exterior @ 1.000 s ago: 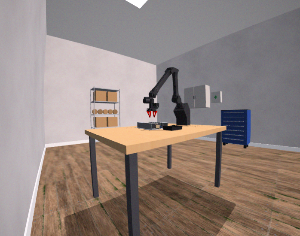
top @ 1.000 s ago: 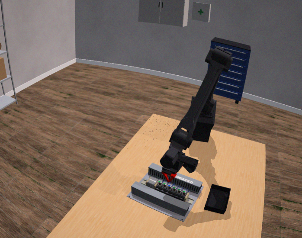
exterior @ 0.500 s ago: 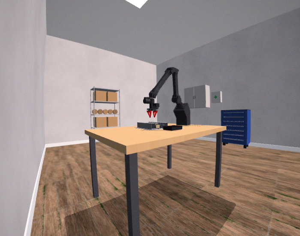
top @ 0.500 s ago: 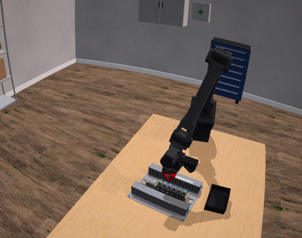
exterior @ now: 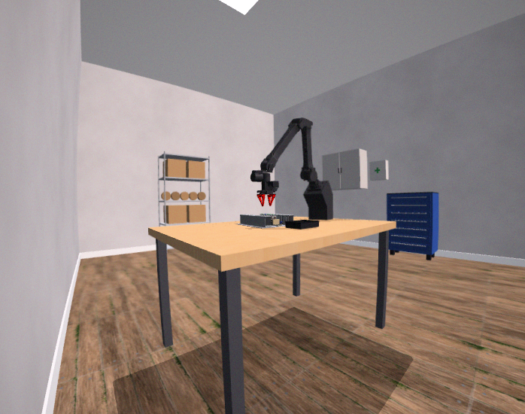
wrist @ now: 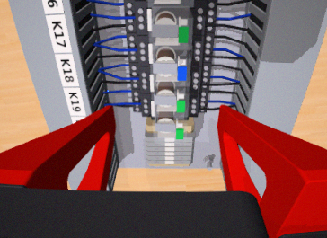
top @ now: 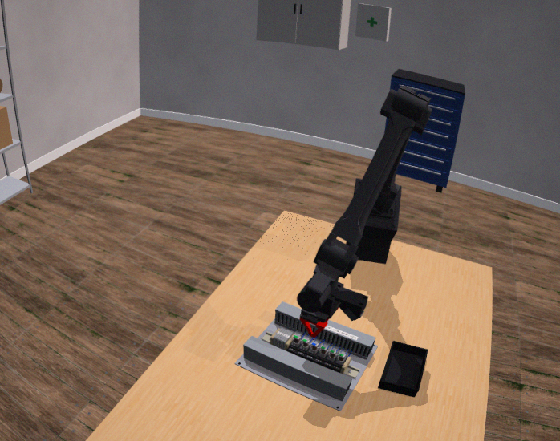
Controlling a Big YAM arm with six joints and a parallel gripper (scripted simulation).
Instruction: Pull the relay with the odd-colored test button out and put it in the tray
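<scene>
My hand is 80 mm above the relay. Also, from my hand: black tray: 10 mm ahead, 260 mm to the left, 110 mm below.
</scene>
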